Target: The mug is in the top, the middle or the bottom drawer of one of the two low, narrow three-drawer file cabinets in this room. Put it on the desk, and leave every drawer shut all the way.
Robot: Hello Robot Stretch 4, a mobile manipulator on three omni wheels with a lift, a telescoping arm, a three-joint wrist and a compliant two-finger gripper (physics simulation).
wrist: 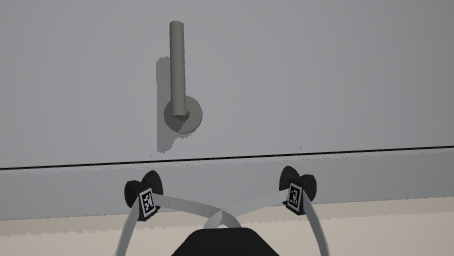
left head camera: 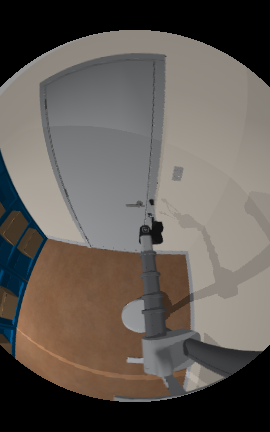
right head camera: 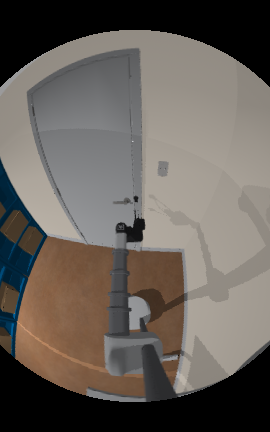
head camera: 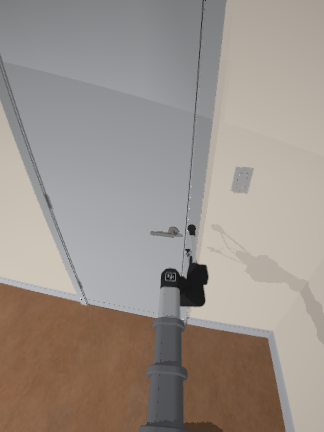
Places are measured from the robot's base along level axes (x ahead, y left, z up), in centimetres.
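Pixels of known places: gripper, fingertip midpoint: [wrist: 221,183] [left head camera: 149,206] [right head camera: 135,202] [head camera: 190,237]; robot's base, origin of the base link: [left head camera: 139,314] [right head camera: 131,311].
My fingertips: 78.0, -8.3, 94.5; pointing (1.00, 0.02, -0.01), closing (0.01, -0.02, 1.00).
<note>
For each thing: its middle in the pictures, then the offset to it from my fingertips, as dx, dy, dz. "spot": a spot on its surface instead.
- door's lever handle, surface spot: [wrist: 177,70] [head camera: 162,235] [left head camera: 133,205] [right head camera: 120,203] spot: +6.2, +12.7, -4.8
- wall plate, body centre: [head camera: 241,180] [right head camera: 162,168] [left head camera: 177,173] +8.4, -20.1, +24.7
My gripper [head camera: 190,240] [left head camera: 151,208] [wrist: 221,183] is open, its two fingertips wide apart with nothing between them in the wrist view. It is turned sideways, one fingertip above the other in the head view, in front of the right frame of a closed grey door [head camera: 110,165] [left head camera: 100,160] [right head camera: 85,165] [wrist: 320,75]. The door's lever handle [head camera: 164,233] [left head camera: 133,204] [right head camera: 121,202] [wrist: 177,70] is beyond the fingers, apart from them, ahead of the left finger in the wrist view. The mug, the file cabinets, their drawers and the desk cannot be made out in these views.
A blue shelf rack [left head camera: 17,262] [right head camera: 17,255] with brown boxes stands at the left. A wall plate [head camera: 242,180] [left head camera: 177,173] [right head camera: 163,168] is right of the door. A wall runs along the right of the arm. A pale round disc [left head camera: 132,316] [right head camera: 138,311] is low beside the arm.
</note>
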